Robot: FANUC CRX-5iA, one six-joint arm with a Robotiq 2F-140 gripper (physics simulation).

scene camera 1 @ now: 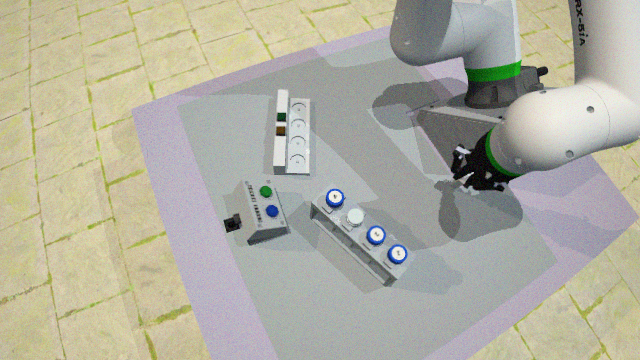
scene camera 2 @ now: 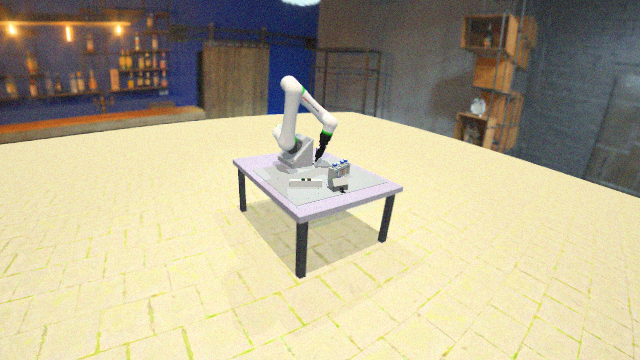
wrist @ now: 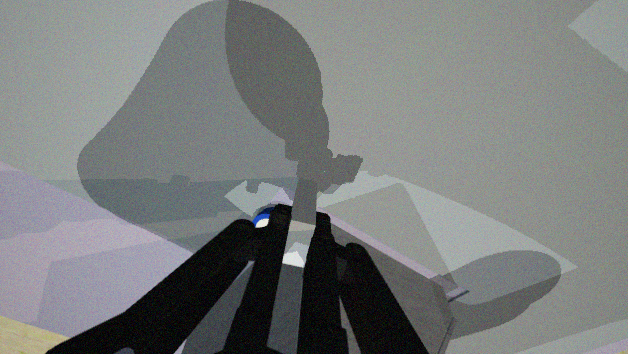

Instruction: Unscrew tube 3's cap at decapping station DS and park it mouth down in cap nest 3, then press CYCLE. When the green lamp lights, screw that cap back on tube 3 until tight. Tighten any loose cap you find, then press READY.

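My gripper is shut with nothing between its fingers. It hangs low over the decapping station near the arm's base. Tube 3's blue cap shows in the wrist view just left of the closed fingertips, outside them. In scene camera 1 the gripper hides it. The cap nest tray with its round nests lies at the back of the mat. Beside it is a strip with a dark green lamp and an amber one.
The tube rack holds blue caps 4, 2 and 1, with a white round top between 4 and 2. The button box carries a green button and a blue one. The arm's base stands close behind the gripper.
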